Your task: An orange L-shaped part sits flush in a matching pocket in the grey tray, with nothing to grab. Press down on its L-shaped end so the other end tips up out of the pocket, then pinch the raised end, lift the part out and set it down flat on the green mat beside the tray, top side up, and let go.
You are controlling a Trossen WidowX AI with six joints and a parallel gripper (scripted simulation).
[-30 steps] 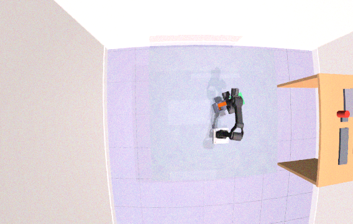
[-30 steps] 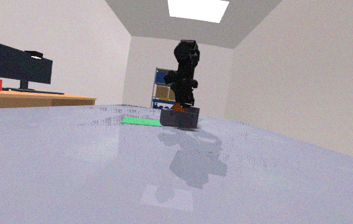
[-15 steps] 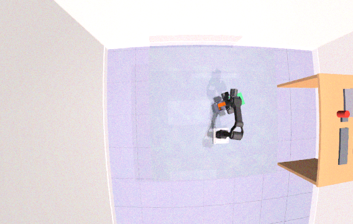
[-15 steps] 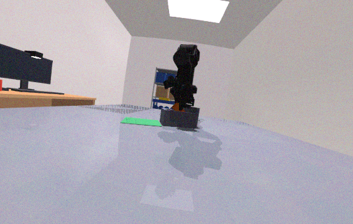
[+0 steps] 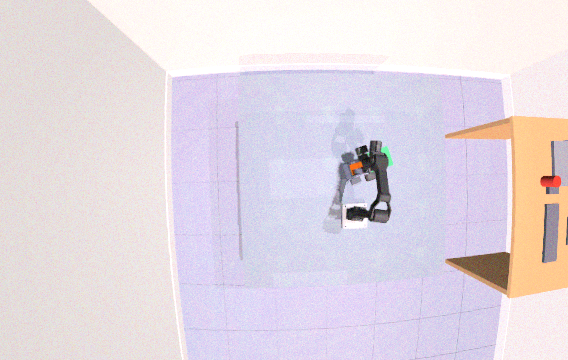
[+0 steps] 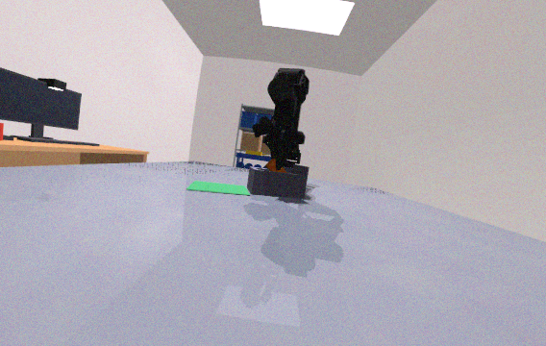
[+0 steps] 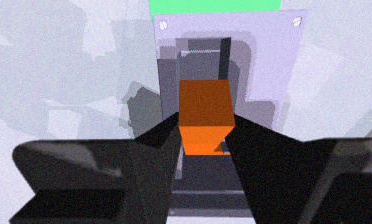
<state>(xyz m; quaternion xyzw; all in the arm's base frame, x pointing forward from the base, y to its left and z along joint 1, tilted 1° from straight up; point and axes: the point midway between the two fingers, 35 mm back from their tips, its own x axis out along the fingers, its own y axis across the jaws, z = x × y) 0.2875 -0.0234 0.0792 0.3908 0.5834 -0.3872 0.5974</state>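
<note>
My gripper tip is now 14 cm to the left of the green mat, 8 cm above it and 4 cm short of it. The rest, counted from my gripper tip: orange L-shaped part: 3 cm to the left, 3 cm below, 3 cm behind.
</note>
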